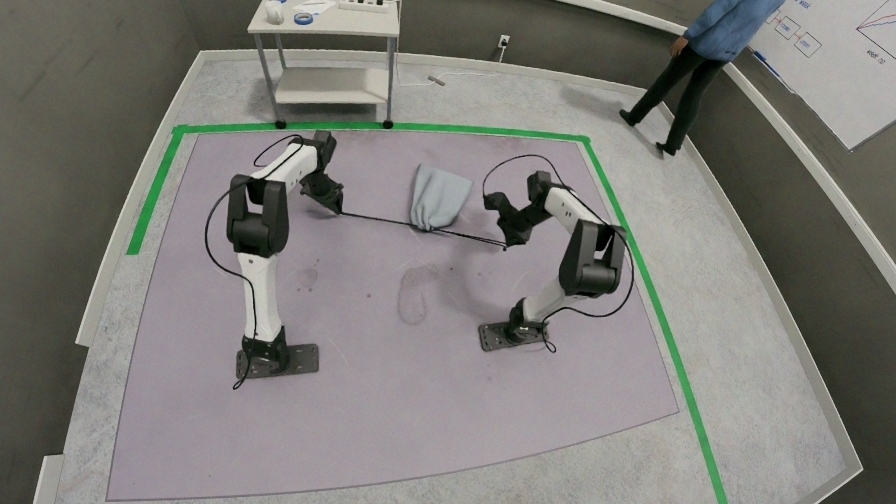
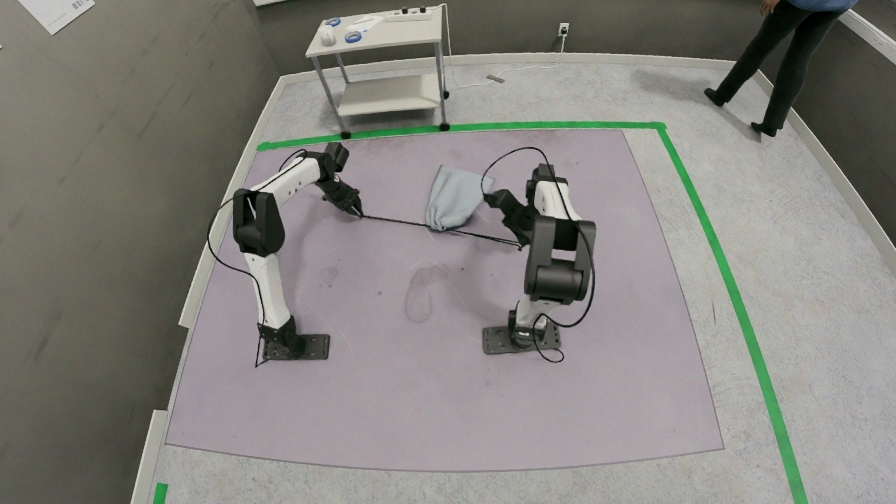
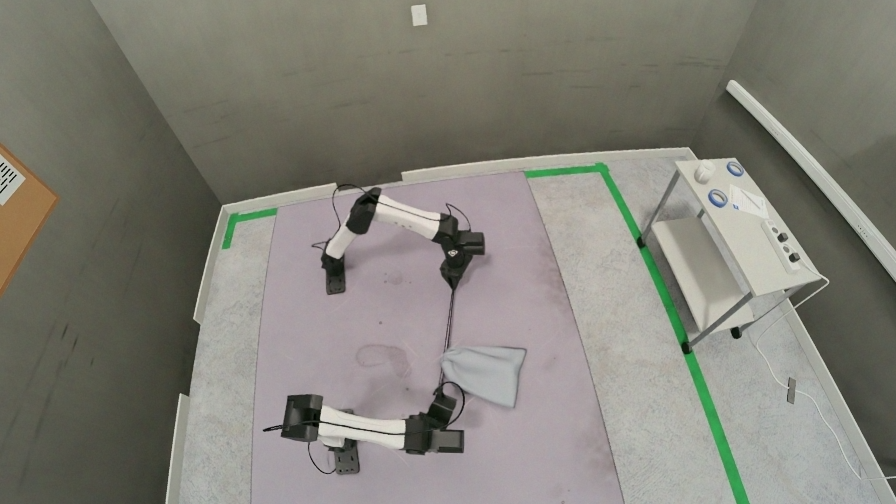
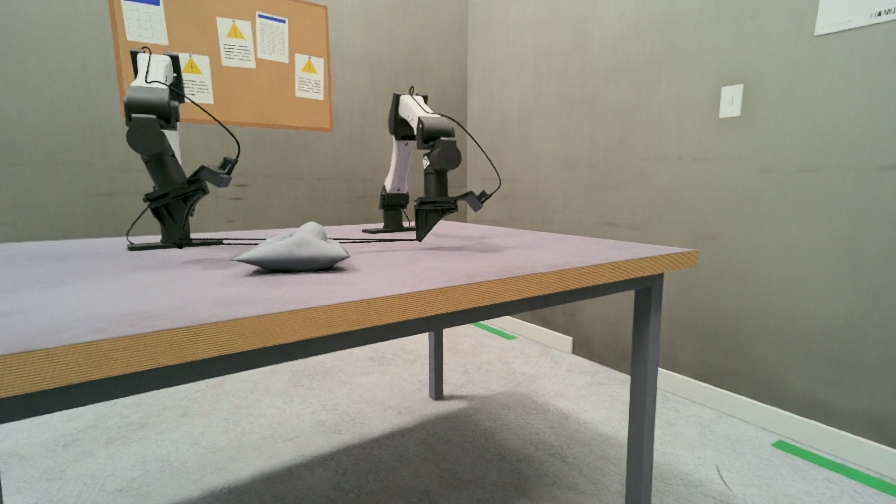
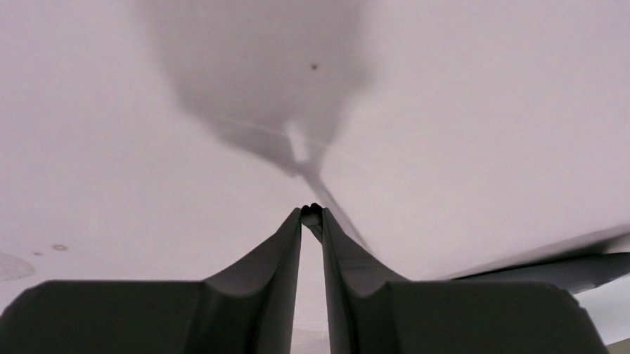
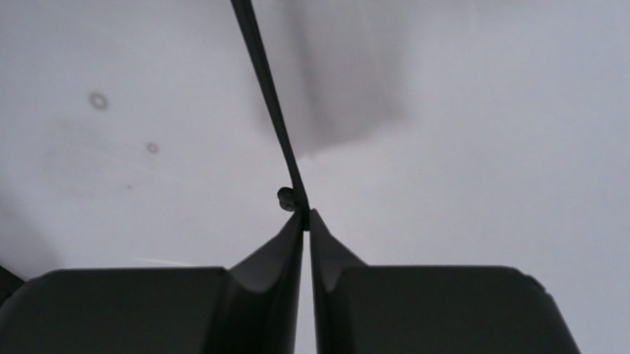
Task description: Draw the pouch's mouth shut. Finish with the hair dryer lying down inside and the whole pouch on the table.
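The grey-blue pouch point(image 1: 439, 194) point(image 2: 456, 197) point(image 3: 485, 374) point(image 4: 294, 250) lies on the table, its mouth gathered tightly at the cord. Its body bulges; the hair dryer does not show. The black drawstring point(image 1: 379, 218) point(image 2: 394, 220) point(image 3: 449, 322) stretches out from both sides of the mouth. My left gripper point(image 1: 341, 211) point(image 2: 360, 215) point(image 3: 453, 287) point(image 4: 419, 239) point(image 5: 311, 212) is shut on the knotted cord end at one side, low over the table. My right gripper point(image 1: 506, 244) point(image 4: 178, 243) point(image 6: 306, 214) is shut on the cord's other end, with a knot beside its fingertips.
The purple table top point(image 1: 375, 407) point(image 2: 438, 401) point(image 3: 300, 376) point(image 4: 156, 300) carries both arm bases. A white cart point(image 1: 323, 28) point(image 2: 375, 42) point(image 3: 739, 250) stands beyond the table. A person point(image 1: 695, 62) point(image 2: 776, 56) stands on the floor past the green tape.
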